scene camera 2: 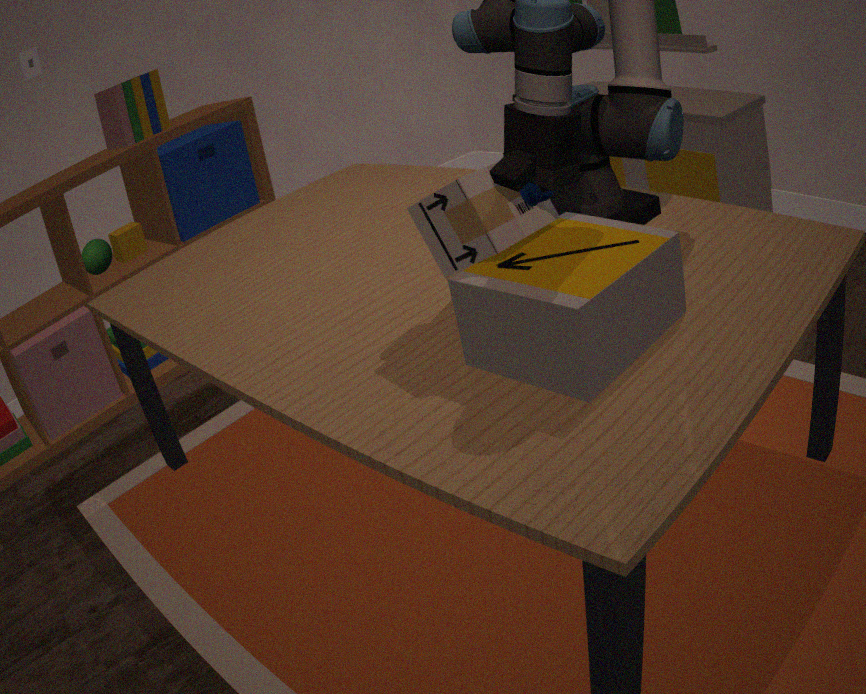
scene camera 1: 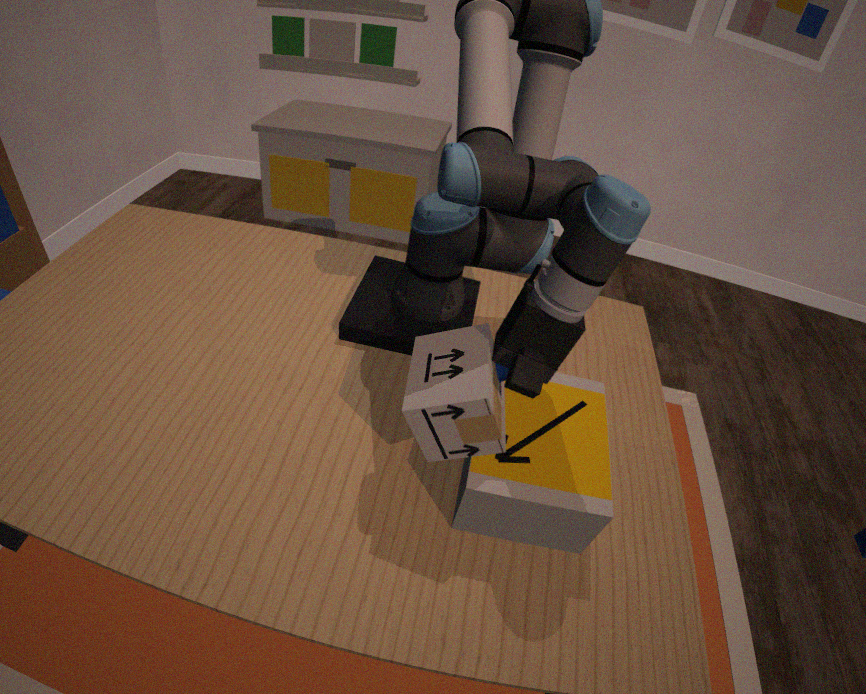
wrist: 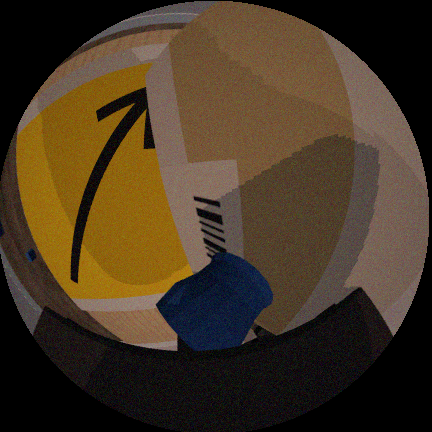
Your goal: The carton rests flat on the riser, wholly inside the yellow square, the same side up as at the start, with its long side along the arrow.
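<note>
The white carton point(scene camera 1: 462, 386) point(scene camera 2: 469, 220) point(wrist: 290, 125), with brown tape, a barcode and black arrows, is steeply tilted at the riser's left edge in both scene views. Its taped face leans toward the riser, and its printed arrows point right. My suction cup point(scene camera 1: 502, 371) point(scene camera 2: 534, 193) point(wrist: 215, 300) is blue and sits against the taped face near the barcode, holding the carton. The grey-white riser point(scene camera 1: 527, 513) point(scene camera 2: 527, 332) bears the yellow square point(scene camera 1: 571, 448) point(scene camera 2: 614, 267) point(wrist: 130, 225) with a black arrow point(scene camera 1: 542, 430). Whether the carton's lower edge touches the riser is unclear.
The riser stands on the wooden table point(scene camera 1: 216, 433) point(scene camera 2: 325, 310). The arm's black base point(scene camera 1: 368, 318) is behind the carton. A shelf unit with bins stands beyond the table in the second scene view, and a low cabinet point(scene camera 1: 354, 130) is at the back.
</note>
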